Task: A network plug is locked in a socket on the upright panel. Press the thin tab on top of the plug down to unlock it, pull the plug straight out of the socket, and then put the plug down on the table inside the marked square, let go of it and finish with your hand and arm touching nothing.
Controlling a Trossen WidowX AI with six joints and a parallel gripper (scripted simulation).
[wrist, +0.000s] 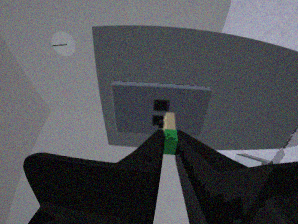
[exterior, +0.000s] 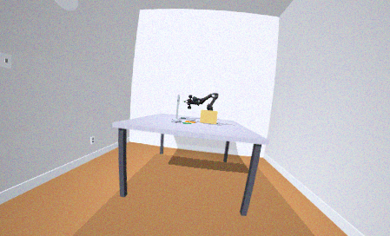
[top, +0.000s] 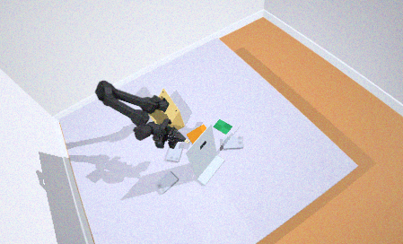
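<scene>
Now: the orange square 110 mm behind my gripper tip, 110 mm to the left of it and 240 mm below it. The rest, counted from my gripper tip: green plug: 10 mm ahead; then upright panel: 80 mm ahead, 50 mm to the left, 90 mm below.
</scene>
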